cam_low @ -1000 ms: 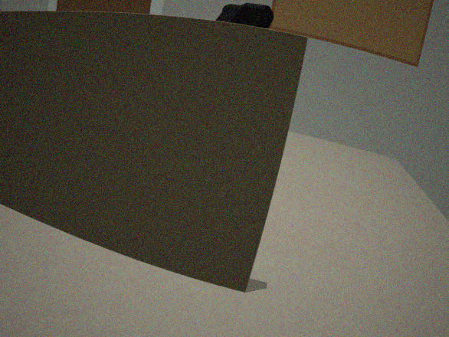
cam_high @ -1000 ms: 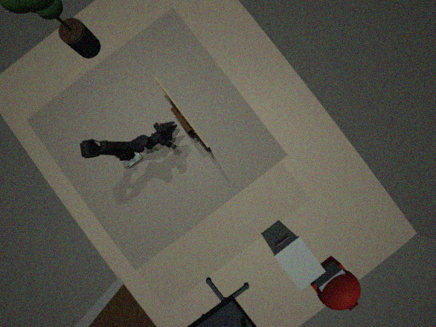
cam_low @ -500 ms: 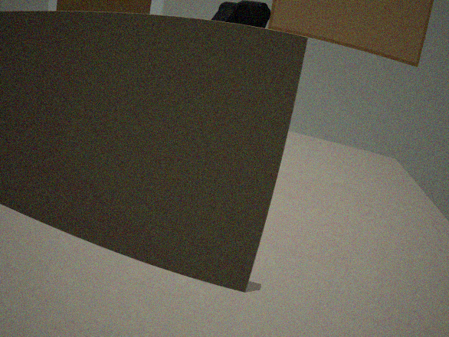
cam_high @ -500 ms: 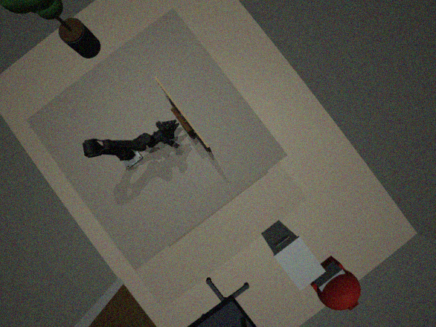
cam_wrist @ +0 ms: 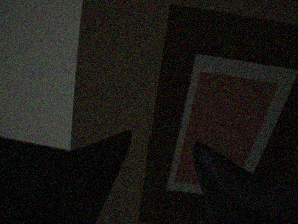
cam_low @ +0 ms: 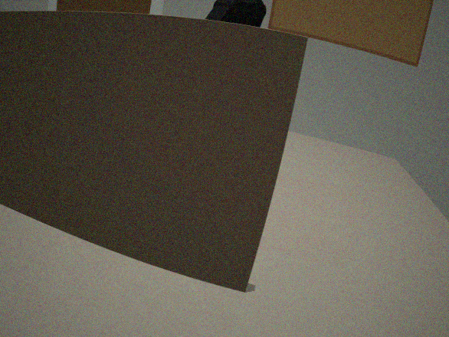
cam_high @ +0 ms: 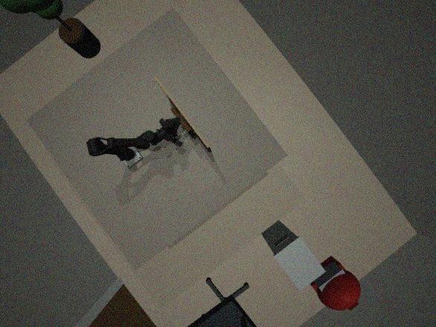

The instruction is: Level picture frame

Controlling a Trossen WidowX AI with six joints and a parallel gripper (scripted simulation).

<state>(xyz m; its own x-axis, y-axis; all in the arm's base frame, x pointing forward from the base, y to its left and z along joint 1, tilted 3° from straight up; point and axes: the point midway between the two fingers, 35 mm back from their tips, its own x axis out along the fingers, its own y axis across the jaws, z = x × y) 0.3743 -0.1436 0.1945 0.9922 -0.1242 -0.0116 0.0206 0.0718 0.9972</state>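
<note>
My gripper tip is now 5 cm above the picture frame, 1 cm to the left of it and 1 cm short of it. Also, from my gripper tip: wall panel: 6 cm below, 2 cm ahead.
</note>
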